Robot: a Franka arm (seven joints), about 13 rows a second.
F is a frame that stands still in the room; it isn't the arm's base.
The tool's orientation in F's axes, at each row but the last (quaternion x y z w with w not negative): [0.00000, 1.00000, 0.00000, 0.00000]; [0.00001, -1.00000, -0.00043, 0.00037]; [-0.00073, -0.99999, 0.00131, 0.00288]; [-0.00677, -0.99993, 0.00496, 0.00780]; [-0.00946, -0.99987, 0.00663, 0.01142]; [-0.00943, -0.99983, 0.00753, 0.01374]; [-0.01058, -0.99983, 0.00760, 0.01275]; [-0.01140, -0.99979, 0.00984, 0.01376]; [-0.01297, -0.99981, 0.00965, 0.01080]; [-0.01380, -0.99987, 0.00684, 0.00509]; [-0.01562, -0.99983, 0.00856, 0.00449]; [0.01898, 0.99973, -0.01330, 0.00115]
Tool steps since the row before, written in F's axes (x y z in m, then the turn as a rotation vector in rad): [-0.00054, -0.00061, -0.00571, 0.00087, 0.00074, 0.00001]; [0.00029, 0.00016, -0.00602, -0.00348, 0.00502, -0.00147]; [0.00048, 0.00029, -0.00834, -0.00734, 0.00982, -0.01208]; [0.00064, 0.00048, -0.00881, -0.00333, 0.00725, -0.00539]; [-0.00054, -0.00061, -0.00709, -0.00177, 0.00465, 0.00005]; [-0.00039, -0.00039, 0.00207, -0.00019, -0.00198, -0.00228]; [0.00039, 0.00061, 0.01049, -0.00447, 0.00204, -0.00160]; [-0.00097, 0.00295, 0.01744, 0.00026, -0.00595, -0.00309]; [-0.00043, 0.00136, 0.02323, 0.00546, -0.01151, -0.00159]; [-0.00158, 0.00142, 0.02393, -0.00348, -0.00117, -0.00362]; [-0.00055, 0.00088, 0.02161, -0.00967, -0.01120, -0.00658]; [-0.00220, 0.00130, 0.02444, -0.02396, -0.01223, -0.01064]
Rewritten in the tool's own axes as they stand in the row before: [0.00054, -0.00061, 0.00571, -0.00087, 0.00074, -0.00001]; [-0.00029, 0.00015, 0.00602, 0.00348, 0.00502, 0.00148]; [-0.00053, 0.00031, 0.00834, 0.00728, 0.00984, 0.01210]; [-0.00077, 0.00058, 0.00879, 0.00334, 0.00726, 0.00537]; [0.00037, -0.00052, 0.00711, 0.00186, 0.00461, -0.00007]; [0.00044, -0.00043, -0.00205, 0.00009, -0.00195, 0.00231]; [-0.00011, 0.00046, -0.01050, 0.00447, 0.00197, 0.00168]; [0.00151, 0.00258, -0.01746, -0.00048, -0.00588, 0.00320]; [0.00096, 0.00089, -0.02324, -0.00579, -0.01133, 0.00169]; [0.00186, 0.00105, -0.02393, 0.00341, -0.00122, 0.00367]; [0.00077, 0.00049, -0.02162, 0.00926, -0.01138, 0.00686]; [0.00218, 0.00057, -0.02447, 0.02351, -0.01284, 0.01092]
